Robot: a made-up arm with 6 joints.
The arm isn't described. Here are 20 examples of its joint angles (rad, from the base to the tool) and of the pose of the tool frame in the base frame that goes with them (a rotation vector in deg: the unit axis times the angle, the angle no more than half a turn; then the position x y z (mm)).
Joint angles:
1: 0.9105 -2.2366 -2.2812 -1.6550 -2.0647 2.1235
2: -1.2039 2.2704 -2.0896 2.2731 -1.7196 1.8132
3: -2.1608 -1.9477 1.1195 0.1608 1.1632 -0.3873
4: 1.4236 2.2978 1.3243 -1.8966 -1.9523 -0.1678
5: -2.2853 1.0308 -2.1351 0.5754 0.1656 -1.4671
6: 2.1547 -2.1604 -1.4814 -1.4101 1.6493 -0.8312
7: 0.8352 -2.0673 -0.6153 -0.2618 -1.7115 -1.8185
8: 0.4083 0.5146 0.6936 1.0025 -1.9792 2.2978
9: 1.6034 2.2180 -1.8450 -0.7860 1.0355 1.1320
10: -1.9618 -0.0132 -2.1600 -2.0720 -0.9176 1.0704
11: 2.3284 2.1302 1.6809 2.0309 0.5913 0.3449
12: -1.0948 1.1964 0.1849 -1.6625 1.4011 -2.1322
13: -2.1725 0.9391 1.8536 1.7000 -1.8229 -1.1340
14: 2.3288 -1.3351 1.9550 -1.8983 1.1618 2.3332
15: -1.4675 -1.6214 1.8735 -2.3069 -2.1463 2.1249
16: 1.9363 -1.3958 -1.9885 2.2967 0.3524 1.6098
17: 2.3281 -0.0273 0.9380 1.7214 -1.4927 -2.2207
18: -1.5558 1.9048 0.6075 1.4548 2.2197 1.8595
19: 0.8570 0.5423 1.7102 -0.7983 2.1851 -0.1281
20: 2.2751 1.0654 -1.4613 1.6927 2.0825 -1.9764
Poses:
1: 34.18 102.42 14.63 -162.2 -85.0 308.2
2: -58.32 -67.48 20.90 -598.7 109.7 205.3
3: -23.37 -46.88 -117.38 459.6 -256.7 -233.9
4: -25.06 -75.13 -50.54 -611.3 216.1 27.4
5: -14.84 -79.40 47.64 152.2 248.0 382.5
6: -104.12 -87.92 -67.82 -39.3 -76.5 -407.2
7: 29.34 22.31 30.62 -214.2 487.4 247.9
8: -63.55 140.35 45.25 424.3 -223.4 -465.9
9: -87.92 -17.95 -111.92 -182.2 -222.9 -192.2
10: 62.97 -86.24 -79.14 192.5 341.7 214.7
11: 115.99 -15.20 -45.35 -709.3 -126.5 497.0
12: -81.61 -16.09 -28.38 -574.5 570.0 -73.8
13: 108.21 87.36 -65.17 129.5 365.4 534.3
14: 21.36 11.45 -48.90 165.7 279.0 270.3
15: 68.90 -49.68 -146.19 453.8 15.8 94.0
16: -120.20 39.76 -44.92 179.6 388.9 -190.3
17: 27.92 -79.35 44.64 442.2 -249.1 274.2
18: -73.23 -59.82 -49.62 -778.7 427.2 -102.3
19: -16.28 17.45 100.07 49.0 -835.3 -19.3
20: -87.35 -63.89 8.74 -141.9 -827.9 221.3
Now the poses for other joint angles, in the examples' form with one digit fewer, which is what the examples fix.
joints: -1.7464 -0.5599 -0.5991 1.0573 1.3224 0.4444
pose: 58.5 30.8 -108.2 606 153 638
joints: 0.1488 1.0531 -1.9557 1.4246 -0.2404 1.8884
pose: 31.9 130.5 21.9 195 -85 -434
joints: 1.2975 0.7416 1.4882 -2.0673 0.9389 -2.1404
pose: 60.2 90.3 -97.0 21 -582 264
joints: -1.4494 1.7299 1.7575 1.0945 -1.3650 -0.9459
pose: 15.6 69.8 -8.2 -412 591 186
